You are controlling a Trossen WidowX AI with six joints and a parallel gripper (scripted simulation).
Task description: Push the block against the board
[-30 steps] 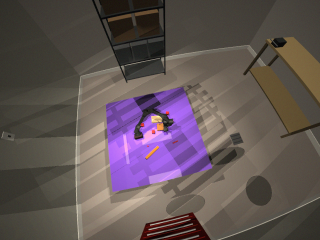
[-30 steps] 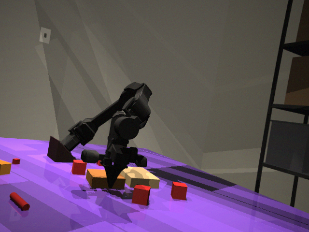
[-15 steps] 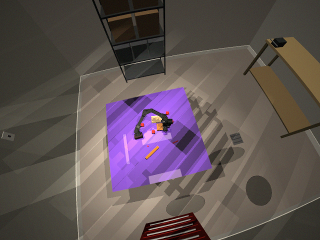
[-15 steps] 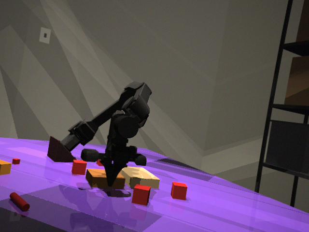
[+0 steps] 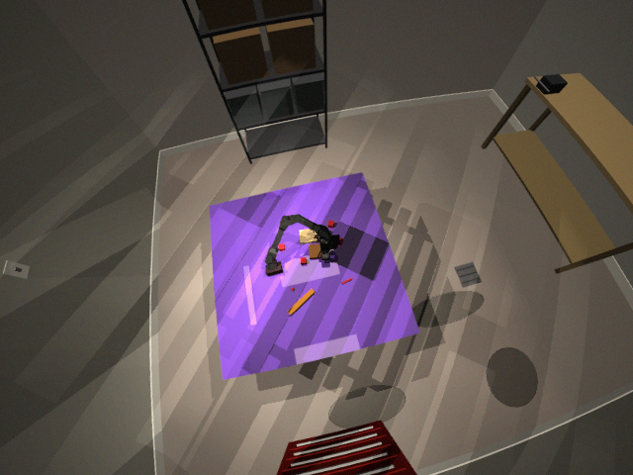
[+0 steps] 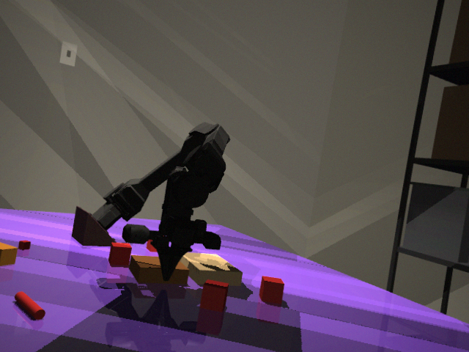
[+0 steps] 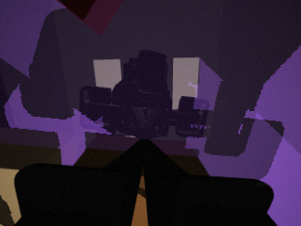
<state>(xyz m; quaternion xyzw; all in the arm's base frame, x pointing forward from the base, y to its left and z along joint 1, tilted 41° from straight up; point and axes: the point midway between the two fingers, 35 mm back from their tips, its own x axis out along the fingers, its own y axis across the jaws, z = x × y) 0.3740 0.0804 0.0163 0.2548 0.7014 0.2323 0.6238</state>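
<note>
My gripper tip is now 6 cm past the square block. The rest, counted from my gripper tip: long orange bar (21 cm behind, 33 cm to the right, 1 cm above); tan board (9 cm behind, 13 cm to the left, 1 cm above).
</note>
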